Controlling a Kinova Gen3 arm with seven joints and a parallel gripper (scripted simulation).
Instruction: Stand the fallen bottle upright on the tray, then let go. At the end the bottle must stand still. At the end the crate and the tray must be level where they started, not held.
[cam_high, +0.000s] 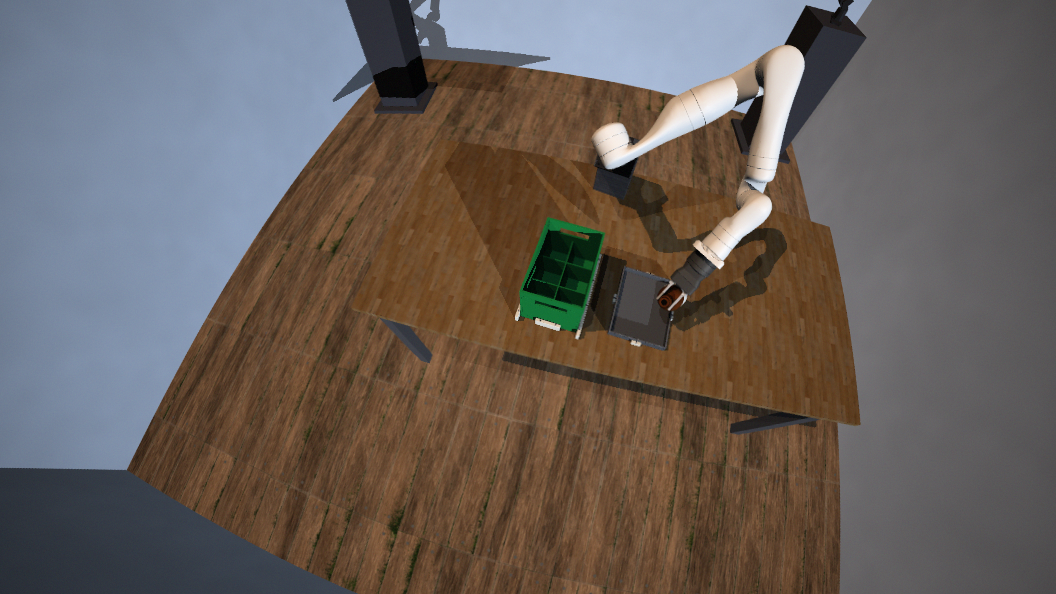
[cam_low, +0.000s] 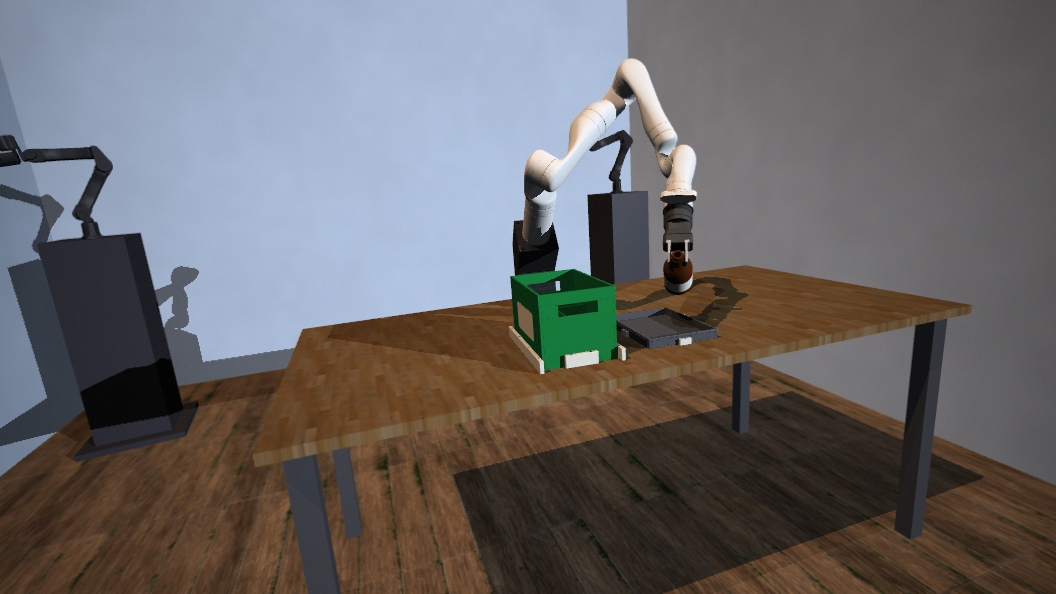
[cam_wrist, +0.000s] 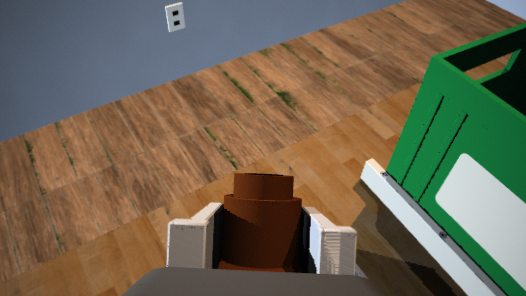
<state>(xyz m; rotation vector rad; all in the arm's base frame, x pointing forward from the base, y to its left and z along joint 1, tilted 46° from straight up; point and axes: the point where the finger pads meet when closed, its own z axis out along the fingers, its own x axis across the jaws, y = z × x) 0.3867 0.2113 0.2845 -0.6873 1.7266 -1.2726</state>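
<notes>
Right now my hand is 30 mm past the brown bottle, 20 mm to the right of it and 40 mm above it. Also, from my hand: green crate (100 mm behind, 290 mm to the right, 120 mm below); then tray (60 mm behind, 10 mm to the right, 190 mm below).
</notes>
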